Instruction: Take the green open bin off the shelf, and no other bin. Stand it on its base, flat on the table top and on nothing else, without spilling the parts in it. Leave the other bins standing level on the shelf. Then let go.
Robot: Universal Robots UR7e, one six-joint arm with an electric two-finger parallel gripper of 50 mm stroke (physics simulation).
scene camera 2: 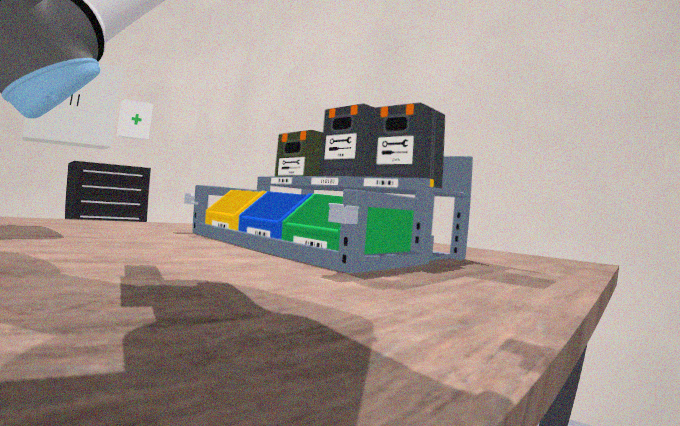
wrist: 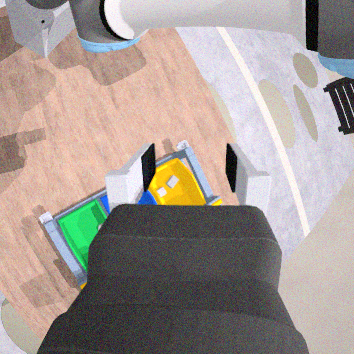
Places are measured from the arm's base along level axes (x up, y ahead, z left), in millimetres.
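Where they show: gripper, fingertip midpoint: (wrist: pixel 190 157).
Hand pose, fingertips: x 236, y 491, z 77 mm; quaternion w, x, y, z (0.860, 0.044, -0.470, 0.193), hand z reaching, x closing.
Observation:
Things, the pixels of their top centre, and the offset from my fingertips. Level surfaces: height alone.
- green open bin at its top centre: (scene camera 2: pixel 360 197) (wrist: pixel 96 246) dx -343, dy +121, dz -84 mm
- blue bin at its top centre: (scene camera 2: pixel 305 194) (wrist: pixel 141 222) dx -343, dy +105, dz +27 mm
- yellow bin at its top centre: (scene camera 2: pixel 263 191) (wrist: pixel 181 197) dx -343, dy +85, dz +137 mm
- dark olive box at its top centre: (scene camera 2: pixel 310 134) dx -225, dy +180, dz +155 mm
- wooden table at its surface level: dx -424 mm
The green open bin (scene camera 2: pixel 311 230) (wrist: pixel 80 225) sits in the lower level of the grey shelf (scene camera 2: pixel 270 246) (wrist: pixel 62 247), at the right end in the scene view. The blue bin (scene camera 2: pixel 270 215) (wrist: pixel 146 199) is beside it, and the yellow bin (scene camera 2: pixel 230 208) (wrist: pixel 187 192) is at the other end. The bins stand level. Light parts show in the yellow bin; the inside of the green bin is partly hidden by the gripper body. My gripper (wrist: pixel 190 157) is open and empty, above the shelf's yellow-bin end; its height is unclear. Its fingers do not show in the scene view.
A dark olive box (scene camera 2: pixel 313 155) and two dark grey boxes (scene camera 2: pixel 346 168) (scene camera 2: pixel 429 150) stand on the shelf's upper level. Pale tabs (scene camera 2: pixel 343 213) (wrist: pixel 46 218) stick out at the shelf's front corners. The wooden table (scene camera 2: pixel 451 321) (wrist: pixel 100 125) extends in front of the shelf.

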